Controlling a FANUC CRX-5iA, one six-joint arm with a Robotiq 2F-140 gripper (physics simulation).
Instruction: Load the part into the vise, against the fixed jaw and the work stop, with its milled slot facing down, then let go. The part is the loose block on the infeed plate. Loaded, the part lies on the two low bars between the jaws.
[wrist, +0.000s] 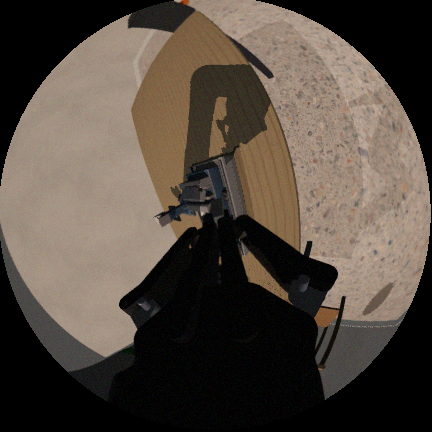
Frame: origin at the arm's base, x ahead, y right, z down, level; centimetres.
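Where they show: gripper, between the fingertips: (218, 206).
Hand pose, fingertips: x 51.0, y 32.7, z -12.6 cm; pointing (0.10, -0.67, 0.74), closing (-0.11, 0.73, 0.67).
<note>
After its pixels a point has its place.
My gripper (218, 206) @(x 51.0, y 32.7, z -12.6 cm) is shut and empty, with its two black fingers close together at the middle of the wrist view. Beyond the fingertips stands the vise (214, 179) @(x 54.5, y 22.1, z -1.2 cm), a small grey and blue assembly on the wooden table. The fingertips overlap its near end in the view, and I cannot tell how far above it they are. The fingers and their linkage hide part of this area. I cannot tell the loose block, the infeed plate, the two low bars or the work stop apart for sure.
The wooden table (270, 200) @(x 45.2, y 33.3, z 3.6 cm) runs from top to bottom of the view, with the arm's dark shadow across its upper part. Speckled floor (325, 150) lies to its right and a plain beige surface (80, 175) to its left. A stool or chair (327, 317) shows at the lower right.
</note>
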